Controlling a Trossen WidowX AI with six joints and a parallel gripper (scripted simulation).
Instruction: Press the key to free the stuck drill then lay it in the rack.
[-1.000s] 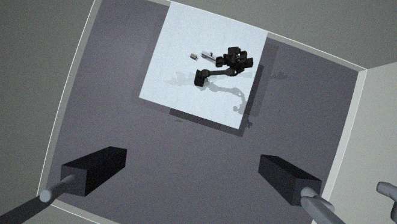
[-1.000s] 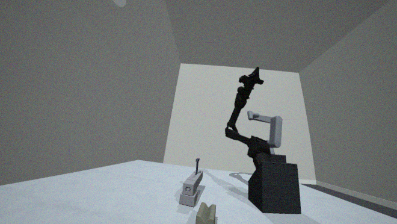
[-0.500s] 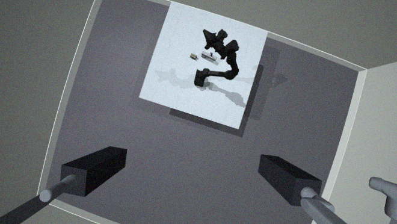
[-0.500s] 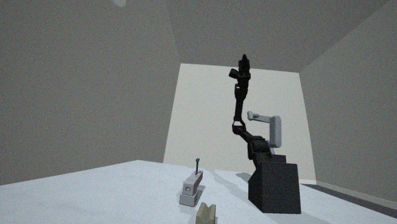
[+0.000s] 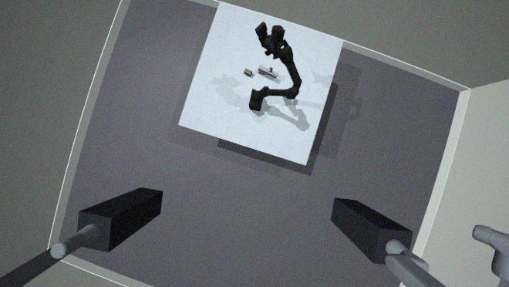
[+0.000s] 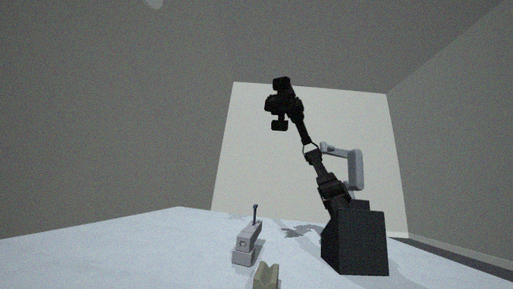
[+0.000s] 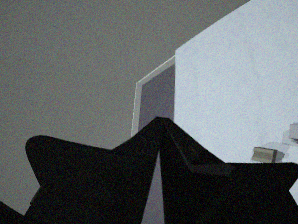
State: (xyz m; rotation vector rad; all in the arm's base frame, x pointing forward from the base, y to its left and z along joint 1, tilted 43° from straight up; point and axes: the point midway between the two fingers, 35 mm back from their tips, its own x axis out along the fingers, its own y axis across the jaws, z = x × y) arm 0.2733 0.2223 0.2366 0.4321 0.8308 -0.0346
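The dark key is 350 mm below my gripper tip, 120 mm to the right of it and 20 mm behind it. The rest, counted from my gripper tip: drill: 400 mm below, 80 mm to the right; then olive rack: 440 mm below, 90 mm to the left, 20 mm behind; then long grey block: 410 mm below, 100 mm to the right, 10 mm behind.
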